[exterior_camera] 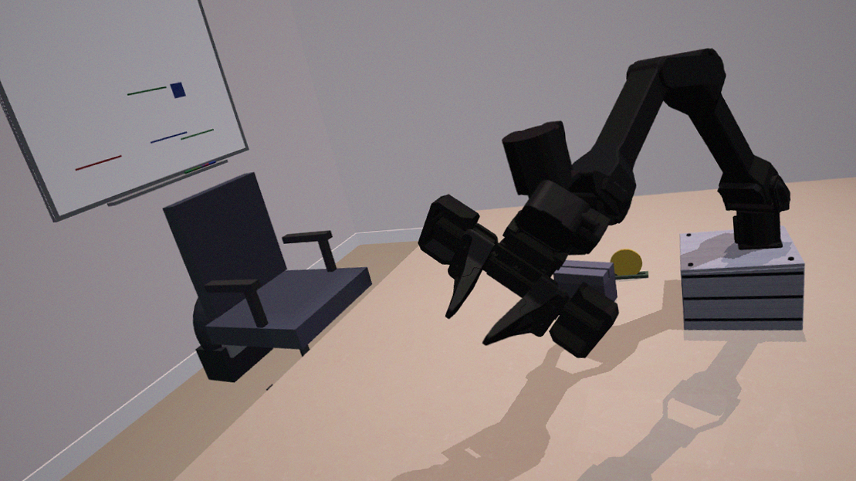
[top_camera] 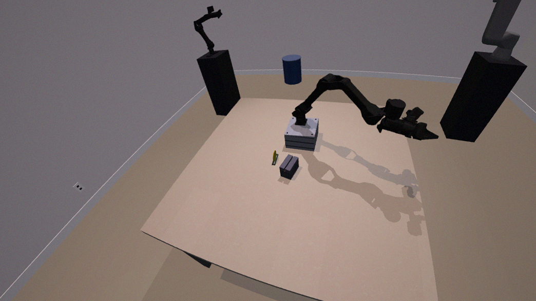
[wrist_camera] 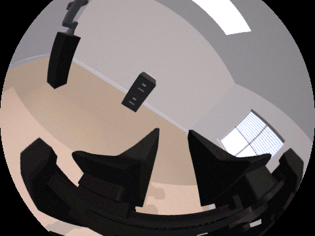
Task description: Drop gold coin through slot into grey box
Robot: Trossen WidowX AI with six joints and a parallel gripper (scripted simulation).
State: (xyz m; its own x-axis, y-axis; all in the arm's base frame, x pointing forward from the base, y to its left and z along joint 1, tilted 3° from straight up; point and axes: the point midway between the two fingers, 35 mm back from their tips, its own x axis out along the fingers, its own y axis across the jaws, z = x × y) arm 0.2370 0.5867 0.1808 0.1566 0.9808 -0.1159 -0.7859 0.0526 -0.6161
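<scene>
Now: the gold coin 71 cm to the right of my gripper tip, 28 cm below it and 1 cm behind it.
</scene>
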